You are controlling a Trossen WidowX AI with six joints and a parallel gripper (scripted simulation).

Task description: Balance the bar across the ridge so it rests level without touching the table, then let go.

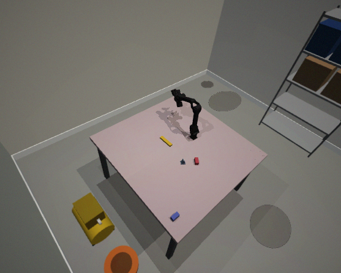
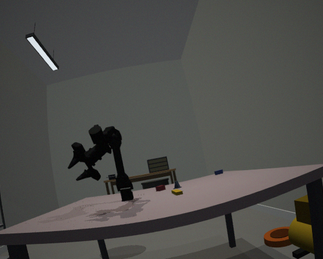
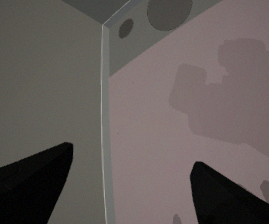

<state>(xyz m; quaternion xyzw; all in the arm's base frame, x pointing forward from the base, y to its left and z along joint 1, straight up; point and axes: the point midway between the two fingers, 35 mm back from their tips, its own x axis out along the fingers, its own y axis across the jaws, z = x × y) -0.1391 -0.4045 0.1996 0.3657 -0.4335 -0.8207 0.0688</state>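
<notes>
My gripper tip is 440 mm short of the yellow bar, 290 mm to the right of it and 170 mm above it. Also, from my gripper tip: small red block (660 mm to the left, 380 mm ahead, 160 mm below); then blue block (920 mm to the left, 900 mm ahead, 160 mm below).
</notes>
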